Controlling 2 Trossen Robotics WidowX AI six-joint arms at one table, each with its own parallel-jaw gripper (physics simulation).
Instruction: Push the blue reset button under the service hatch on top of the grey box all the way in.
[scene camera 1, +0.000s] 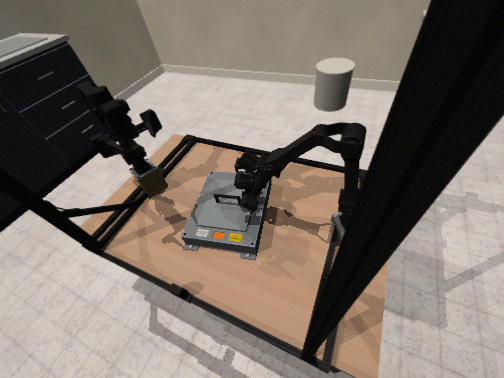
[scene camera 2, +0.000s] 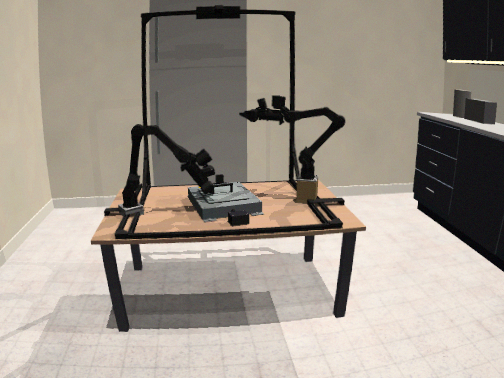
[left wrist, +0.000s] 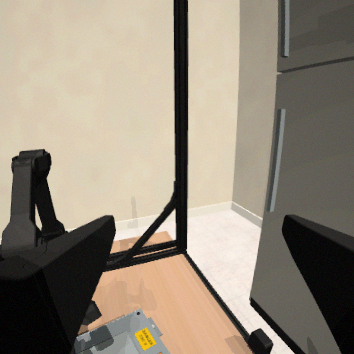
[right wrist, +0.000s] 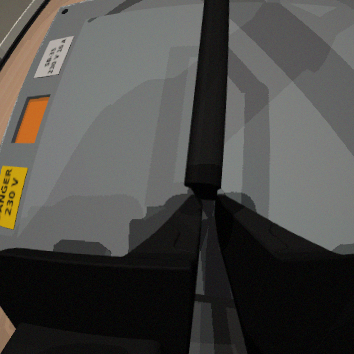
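The grey box (scene camera 1: 215, 244) (scene camera 2: 235, 208) (left wrist: 117, 325) (right wrist: 37, 87) lies on the table. Its service hatch (scene camera 1: 215, 217) (right wrist: 135, 50) lies flat or nearly flat over the top; a slight lift cannot be told. The hatch has a black bar handle (scene camera 1: 227, 196) (scene camera 2: 227, 184) (right wrist: 207, 100). My right gripper (scene camera 1: 243, 201) (scene camera 2: 209, 189) (right wrist: 206, 203) is shut on the near end of this handle, low over the hatch. My left gripper (scene camera 1: 127, 134) (scene camera 2: 242, 115) (left wrist: 199, 223) is open and empty, high above the table. The blue reset button does not show; the area under the hatch is hidden.
A small black block (scene camera 2: 238, 217) stands close beside the box. White, orange and yellow (scene camera 1: 235, 237) labels mark one end of the box. Black frame rails (scene camera 2: 230, 232) edge the table (scene camera 1: 280, 285), with tall posts (scene camera 2: 292, 75) at its corners.
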